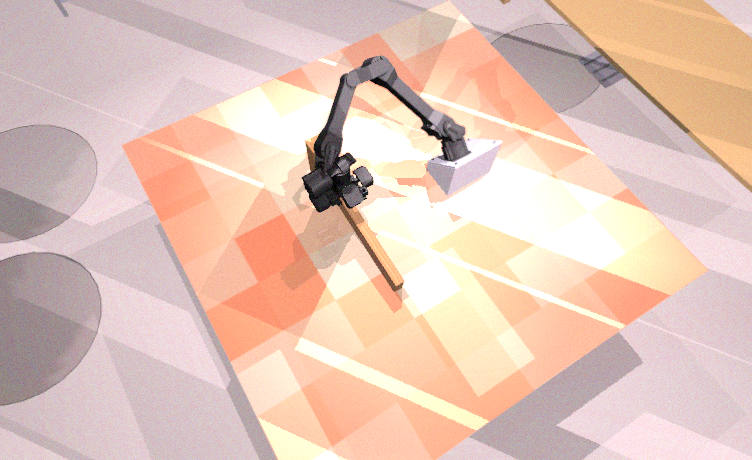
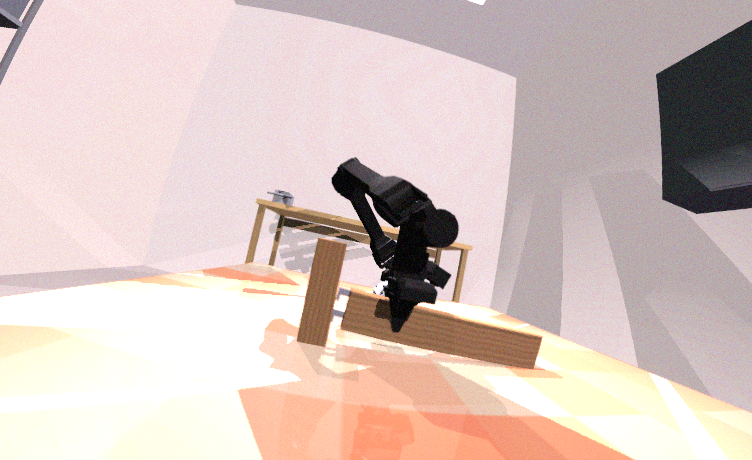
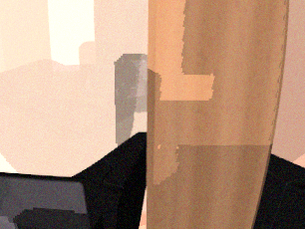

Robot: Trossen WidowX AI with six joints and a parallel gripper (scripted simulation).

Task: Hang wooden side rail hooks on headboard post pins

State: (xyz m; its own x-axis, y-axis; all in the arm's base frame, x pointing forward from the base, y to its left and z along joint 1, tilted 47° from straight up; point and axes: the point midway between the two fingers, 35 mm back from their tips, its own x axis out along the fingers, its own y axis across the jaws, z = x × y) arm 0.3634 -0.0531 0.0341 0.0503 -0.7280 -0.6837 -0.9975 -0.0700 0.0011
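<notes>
My gripper tip is 140 mm to the left of the headboard post, 40 mm below it and 10 mm short of it.
</notes>
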